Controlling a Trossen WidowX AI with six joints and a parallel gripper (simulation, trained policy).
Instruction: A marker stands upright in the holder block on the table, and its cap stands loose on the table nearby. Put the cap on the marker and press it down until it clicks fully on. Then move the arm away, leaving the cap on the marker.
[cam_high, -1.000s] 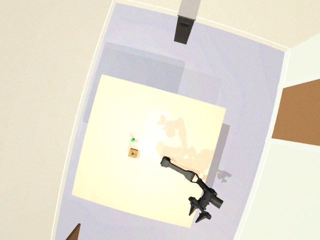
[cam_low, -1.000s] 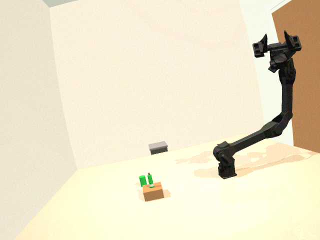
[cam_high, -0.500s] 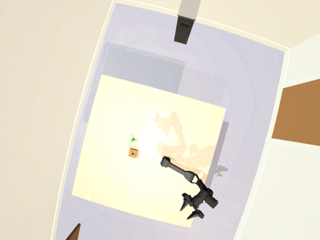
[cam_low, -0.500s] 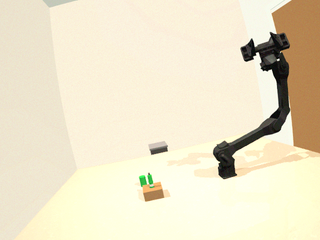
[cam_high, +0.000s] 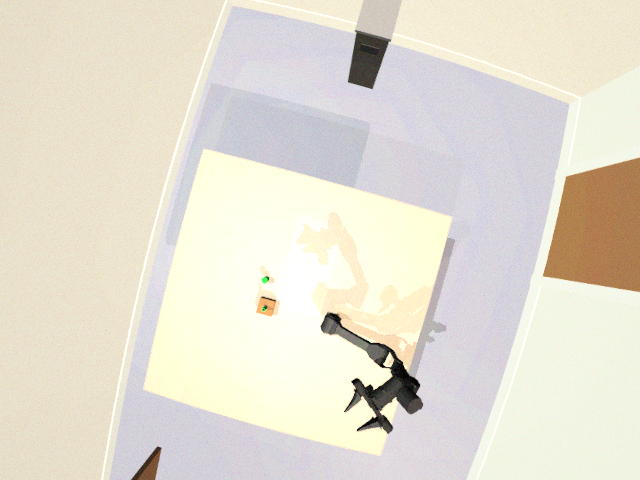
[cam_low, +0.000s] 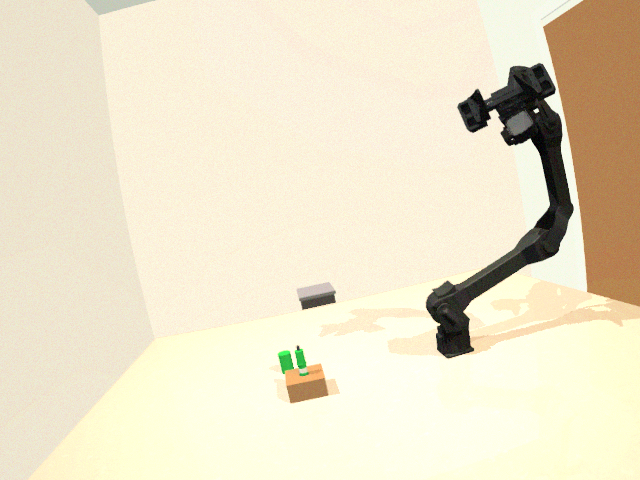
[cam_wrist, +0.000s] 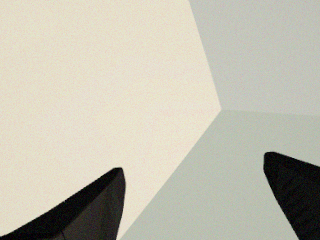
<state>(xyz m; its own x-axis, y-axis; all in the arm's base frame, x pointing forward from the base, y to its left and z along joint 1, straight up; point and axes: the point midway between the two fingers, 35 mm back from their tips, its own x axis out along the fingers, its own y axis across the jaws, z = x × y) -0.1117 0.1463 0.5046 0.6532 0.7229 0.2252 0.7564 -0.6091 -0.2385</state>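
Now: the green cap 45 cm ahead of my gripper tip, 28 cm to the right of it and 49 cm below it. The rest, counted from my gripper tip: holder block 41 cm ahead, 15 cm to the right, 49 cm below.
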